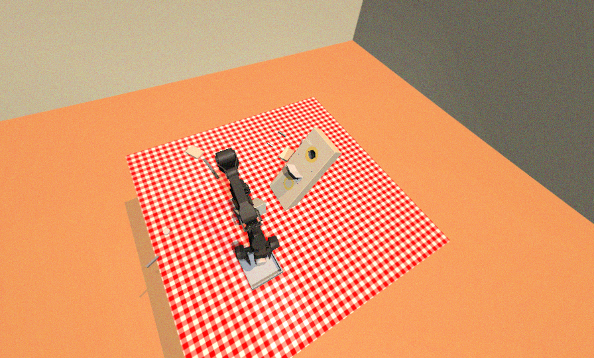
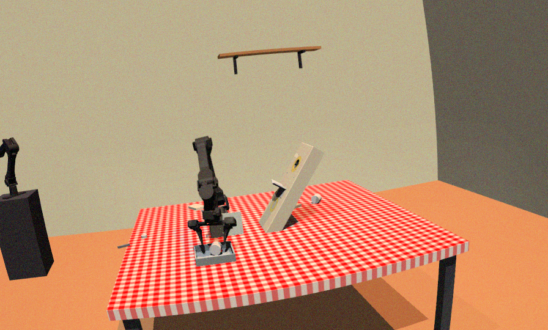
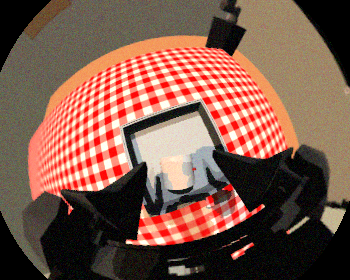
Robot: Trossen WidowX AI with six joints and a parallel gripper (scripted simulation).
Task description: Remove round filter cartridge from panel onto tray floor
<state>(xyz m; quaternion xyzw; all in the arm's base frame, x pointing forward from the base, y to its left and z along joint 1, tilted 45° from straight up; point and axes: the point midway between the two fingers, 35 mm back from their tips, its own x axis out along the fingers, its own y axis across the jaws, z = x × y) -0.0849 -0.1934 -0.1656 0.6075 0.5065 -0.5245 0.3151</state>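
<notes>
My gripper tip is 10 mm short of the round filter cartridge, 10 mm to the right of it and 20 mm above it. Also, from my gripper tip: grey tray 10 mm to the right, 40 mm below; then service panel 420 mm ahead, 240 mm to the left, 130 mm above.
</notes>
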